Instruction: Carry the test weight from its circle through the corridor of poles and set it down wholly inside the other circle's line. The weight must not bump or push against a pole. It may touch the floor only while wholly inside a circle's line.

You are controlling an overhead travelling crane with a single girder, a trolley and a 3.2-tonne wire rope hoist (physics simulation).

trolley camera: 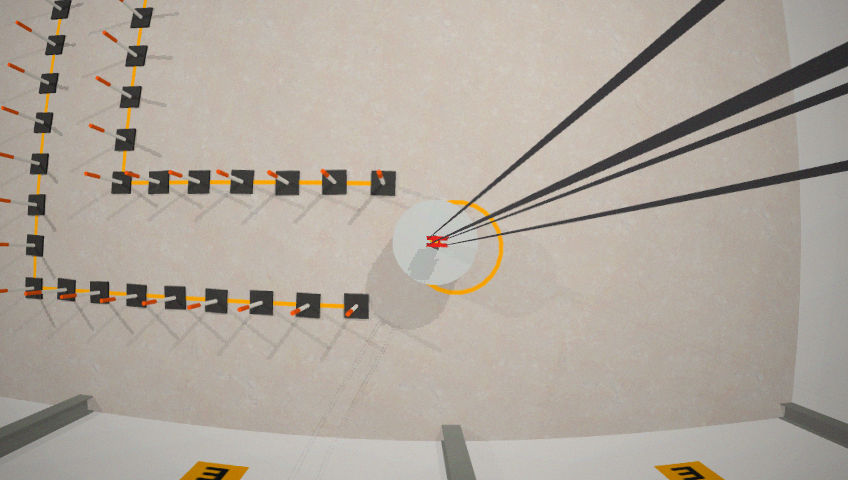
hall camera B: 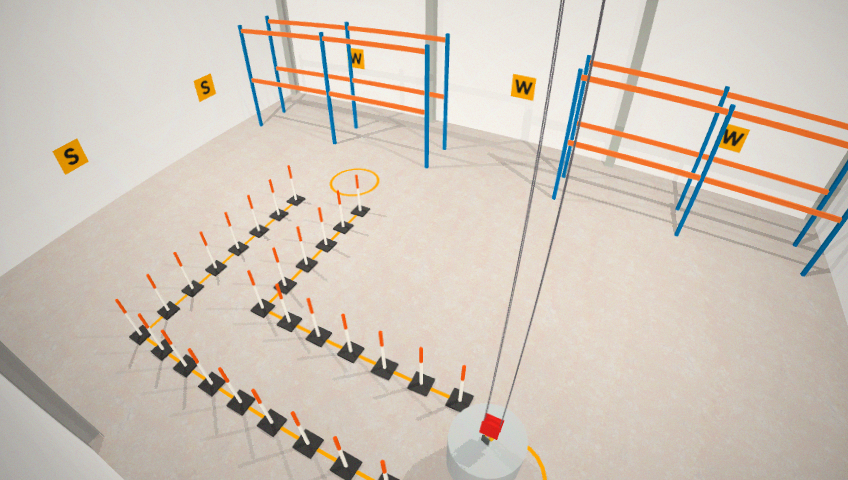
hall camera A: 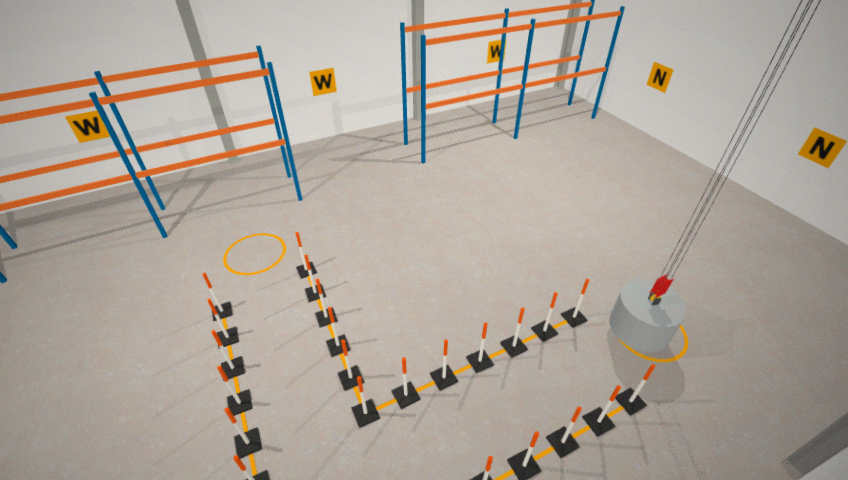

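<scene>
The grey test weight [hall camera A: 635, 330] [hall camera B: 470, 460] [trolley camera: 410, 231] hangs upright from my hook [hall camera A: 656, 297] [hall camera B: 486, 438] [trolley camera: 436, 242] under the red block, its shadow offset on the floor. In the trolley view it covers the left part of the near circle [hall camera A: 687, 342] [hall camera B: 540, 460] [trolley camera: 501, 246] and reaches past its line on the left. The end pole [hall camera A: 580, 299] [hall camera B: 461, 383] [trolley camera: 380, 177] of the inner row stands close to the weight, with a small gap. The end pole [hall camera A: 642, 383] [trolley camera: 352, 310] of the outer row is farther off. The other circle [hall camera A: 224, 258] [hall camera B: 330, 182] lies at the corridor's far end.
The L-shaped corridor's pole rows run left from the weight, then turn toward the W wall. Blue and orange racks [hall camera A: 423, 101] [hall camera B: 426, 107] stand along that wall. Grey wall columns [trolley camera: 455, 452] stand at the wall near the bottom of the trolley view.
</scene>
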